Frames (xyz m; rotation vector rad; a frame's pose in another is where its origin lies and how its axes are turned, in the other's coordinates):
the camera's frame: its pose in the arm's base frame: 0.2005 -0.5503 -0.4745 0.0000 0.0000 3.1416
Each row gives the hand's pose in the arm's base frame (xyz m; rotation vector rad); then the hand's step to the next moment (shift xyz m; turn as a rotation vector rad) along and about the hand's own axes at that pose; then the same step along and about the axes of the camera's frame.
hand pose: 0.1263 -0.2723 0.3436 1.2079 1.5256 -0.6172
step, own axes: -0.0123 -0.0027 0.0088 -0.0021 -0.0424 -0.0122
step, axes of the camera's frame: -0.0004 0.0131 0.0080 0.0437 0.0055 -0.0026
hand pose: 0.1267 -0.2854 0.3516 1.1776 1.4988 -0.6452
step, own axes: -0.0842 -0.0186 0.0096 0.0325 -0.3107 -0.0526
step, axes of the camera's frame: 0.0182 0.0431 0.0731 0.3027 0.0567 -0.0743
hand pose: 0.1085 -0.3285 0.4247 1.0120 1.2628 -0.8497
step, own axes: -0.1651 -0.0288 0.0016 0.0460 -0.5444 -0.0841
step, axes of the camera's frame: 0.0477 0.0164 0.1598 0.5290 0.1072 -0.1192
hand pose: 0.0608 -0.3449 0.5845 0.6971 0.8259 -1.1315
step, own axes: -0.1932 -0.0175 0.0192 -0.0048 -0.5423 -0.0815
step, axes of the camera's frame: 0.0520 -0.0738 0.1728 0.5368 0.0839 -0.0746
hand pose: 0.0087 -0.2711 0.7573 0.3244 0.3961 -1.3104
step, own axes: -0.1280 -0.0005 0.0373 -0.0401 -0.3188 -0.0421
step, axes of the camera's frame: 0.0234 -0.0939 0.0917 0.3227 0.0197 -0.0217
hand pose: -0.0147 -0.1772 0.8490 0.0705 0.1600 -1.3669
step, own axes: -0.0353 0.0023 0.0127 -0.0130 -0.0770 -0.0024
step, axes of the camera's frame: 0.0037 -0.0328 0.0179 0.0780 0.0027 0.0029
